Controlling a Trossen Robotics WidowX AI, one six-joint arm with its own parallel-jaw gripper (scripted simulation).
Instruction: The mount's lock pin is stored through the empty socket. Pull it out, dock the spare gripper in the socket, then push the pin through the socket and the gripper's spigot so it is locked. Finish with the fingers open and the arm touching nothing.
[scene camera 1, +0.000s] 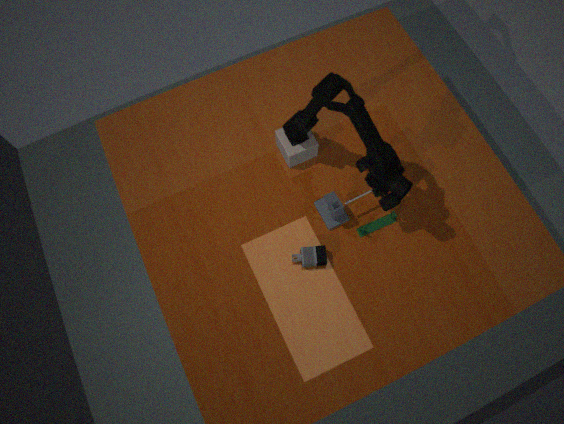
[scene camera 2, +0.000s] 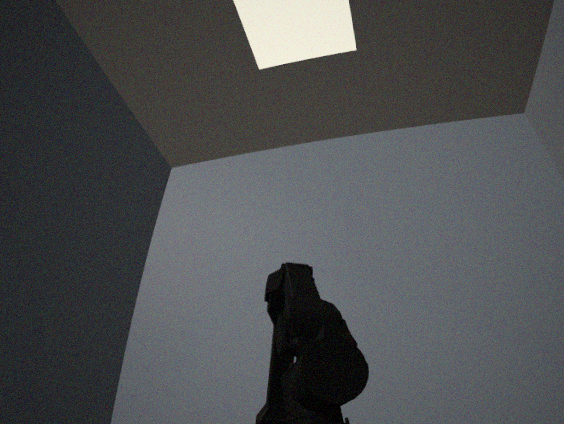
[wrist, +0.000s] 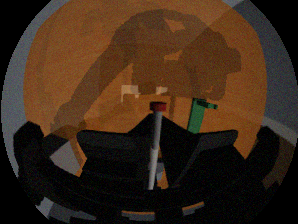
Scene:
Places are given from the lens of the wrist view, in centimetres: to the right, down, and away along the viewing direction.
my gripper (wrist: 154, 117): 0, 1, 10
lock pin (wrist: 157, 108): 0, 0, 6

